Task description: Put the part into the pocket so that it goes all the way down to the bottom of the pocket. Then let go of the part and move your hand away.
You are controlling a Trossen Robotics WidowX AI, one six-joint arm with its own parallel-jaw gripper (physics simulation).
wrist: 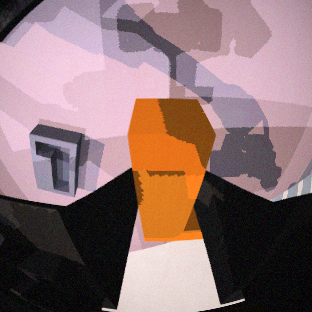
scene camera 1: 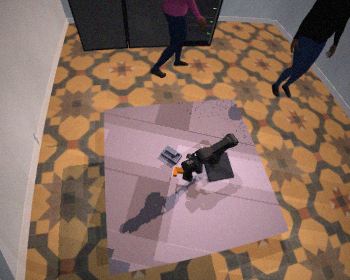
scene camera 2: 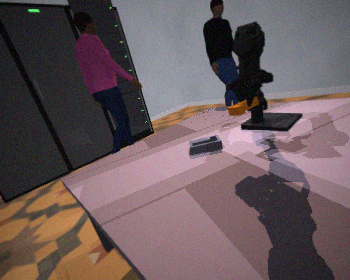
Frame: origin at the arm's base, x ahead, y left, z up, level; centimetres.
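Seen in the pictures: gripper, fingertip midpoint: (wrist: 164,172) (scene camera 1: 183,171) (scene camera 2: 246,106); arm's base, origin of the base link: (scene camera 1: 212,160) (scene camera 2: 257,120).
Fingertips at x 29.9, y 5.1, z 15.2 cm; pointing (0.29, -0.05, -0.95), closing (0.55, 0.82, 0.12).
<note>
Pixels of each thing's top centre, then the offset from my fingertips to it. Level surfaces: height alone.
- orange part, middle of its top: (wrist: 195,216) (scene camera 2: 245,100) (scene camera 1: 182,172) dz +2.7, dx +1.8, dy +0.5 cm
- grey block with the pocket, middle of its top: (wrist: 52,169) (scene camera 2: 204,140) (scene camera 1: 172,153) dz -14.0, dx -0.7, dy -21.0 cm
- pinkish table, its level: dz -17.6 cm
The orange part (scene camera 1: 177,171) (scene camera 2: 237,108) (wrist: 170,150) is an angular block. My gripper (scene camera 1: 185,172) (scene camera 2: 252,104) (wrist: 164,172) is shut on it and holds it above the table, close to the arm's base. In the wrist view the part sticks out beyond both black fingers. The grey block with the pocket (scene camera 1: 171,156) (scene camera 2: 206,148) (wrist: 44,172) lies on the table, apart from the part. Its bent, L-like pocket opens upward and shows to the left of the part in the wrist view. The fingers hide part of the orange part's sides.
The arm's black base plate (scene camera 1: 220,171) (scene camera 2: 272,121) stands on the pinkish table (scene camera 1: 200,235) (scene camera 2: 150,200), which carries patchy shadows. A person in pink (scene camera 1: 176,6) (scene camera 2: 100,65) and a person in black (scene camera 1: 322,22) (scene camera 2: 218,42) stand beyond the table, near dark cabinets (scene camera 1: 100,22) (scene camera 2: 45,85).
</note>
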